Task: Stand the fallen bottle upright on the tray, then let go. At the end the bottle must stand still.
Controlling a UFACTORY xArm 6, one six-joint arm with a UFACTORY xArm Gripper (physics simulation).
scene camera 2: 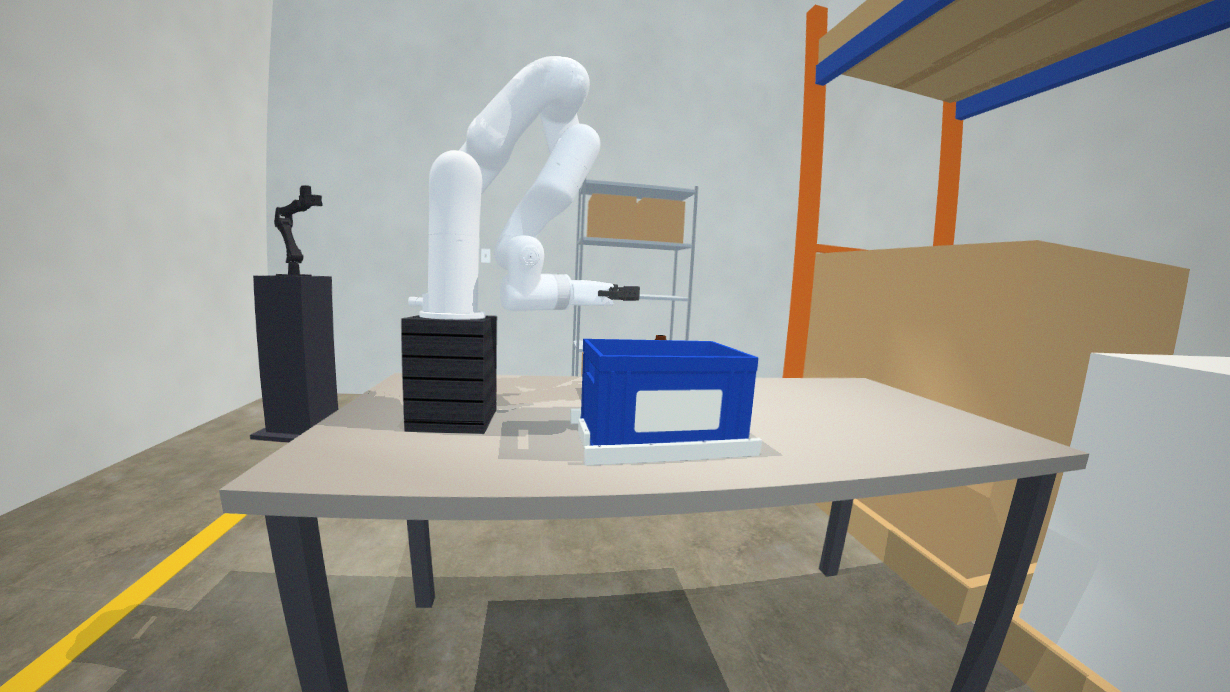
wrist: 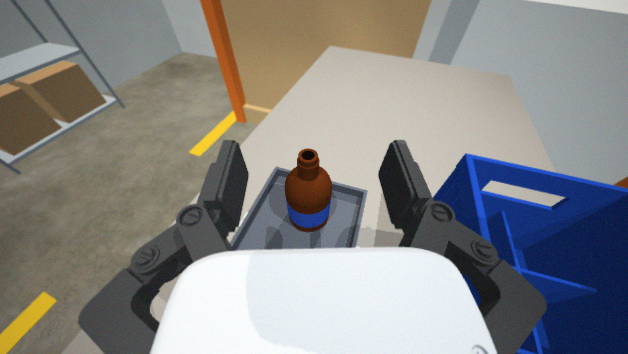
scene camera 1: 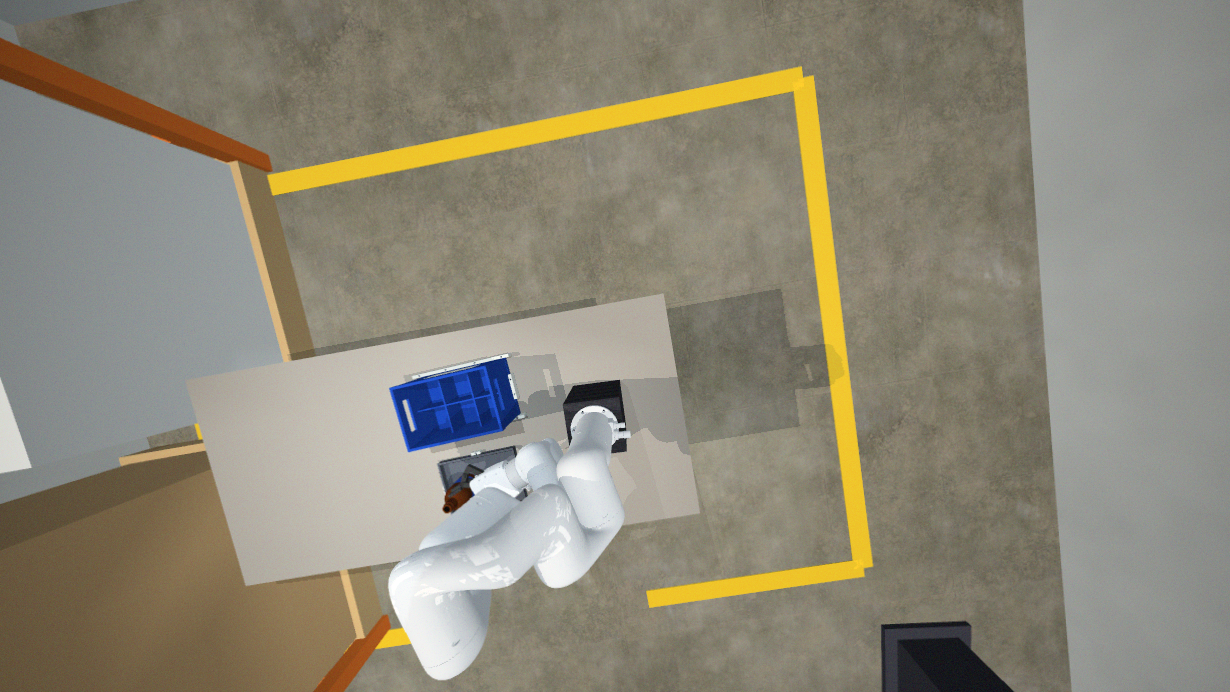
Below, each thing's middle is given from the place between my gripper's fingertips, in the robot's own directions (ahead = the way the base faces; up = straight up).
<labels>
Right now the brown bottle (wrist: 308,187) is 180 mm below my hand, 90 mm ahead of it and 50 mm to the left of it. From my hand the other things lie so: blue crate (scene camera 2: 633,391) (240 mm to the right, 180 mm below, 50 mm ahead); then grey tray (scene camera 1: 450,470) (250 mm below, 50 mm to the left, 40 mm ahead).
</labels>
